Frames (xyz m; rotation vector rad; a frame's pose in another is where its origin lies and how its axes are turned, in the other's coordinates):
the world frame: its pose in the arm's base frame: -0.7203 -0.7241 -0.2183 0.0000 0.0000 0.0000
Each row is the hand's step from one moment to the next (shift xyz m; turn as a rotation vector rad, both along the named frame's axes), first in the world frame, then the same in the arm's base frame.
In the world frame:
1: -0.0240 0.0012 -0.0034 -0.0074 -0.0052 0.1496
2: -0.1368 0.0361 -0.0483 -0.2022 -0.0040 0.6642
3: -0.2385 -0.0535 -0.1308 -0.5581 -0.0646 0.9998
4: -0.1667 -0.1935 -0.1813 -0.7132 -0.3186 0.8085
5: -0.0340 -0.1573 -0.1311 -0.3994 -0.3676 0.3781
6: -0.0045 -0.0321 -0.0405 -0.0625 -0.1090 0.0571
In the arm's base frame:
1: -0.0240 0.0012 -0.0034 -0.0074 -0.0052 0.1496
2: -0.1368 0.0361 -0.0483 -0.2022 -0.0040 0.6642
3: -0.2385 -0.0535 -0.1308 -0.5581 -0.0646 0.9998
4: -0.1667 -0.1935 -0.1813 -0.7132 -0.3186 0.8085
5: -0.0340 -0.1573 -0.1311 -0.3994 -0.3676 0.3781
6: -0.0045 -0.0321 -0.0405 -0.0625 -0.1090 0.0571

